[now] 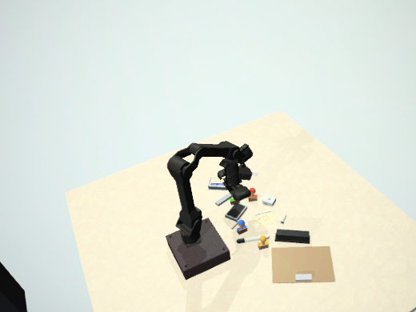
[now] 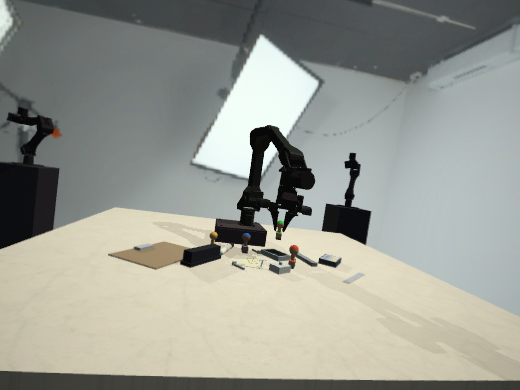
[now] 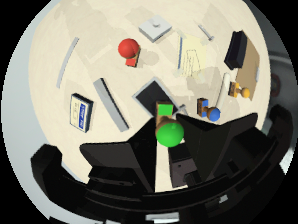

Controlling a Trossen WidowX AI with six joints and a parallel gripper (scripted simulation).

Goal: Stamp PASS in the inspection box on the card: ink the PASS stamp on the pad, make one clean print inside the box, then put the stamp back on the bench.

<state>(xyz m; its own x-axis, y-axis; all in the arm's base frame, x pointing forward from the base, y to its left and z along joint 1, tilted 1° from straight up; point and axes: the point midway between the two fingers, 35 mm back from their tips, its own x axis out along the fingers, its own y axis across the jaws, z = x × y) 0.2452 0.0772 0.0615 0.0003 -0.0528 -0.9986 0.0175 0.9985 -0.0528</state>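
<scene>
Right now my gripper tip is 9 cm above the dark ink pad. From my gripper tip the other things lie so: blue-knobbed stamp 10 cm to the right, 7 cm below, 3 cm behind; green-knobbed stamp 1 cm below; red-knobbed stamp 10 cm ahead, 7 cm below, 3 cm to the left.
</scene>
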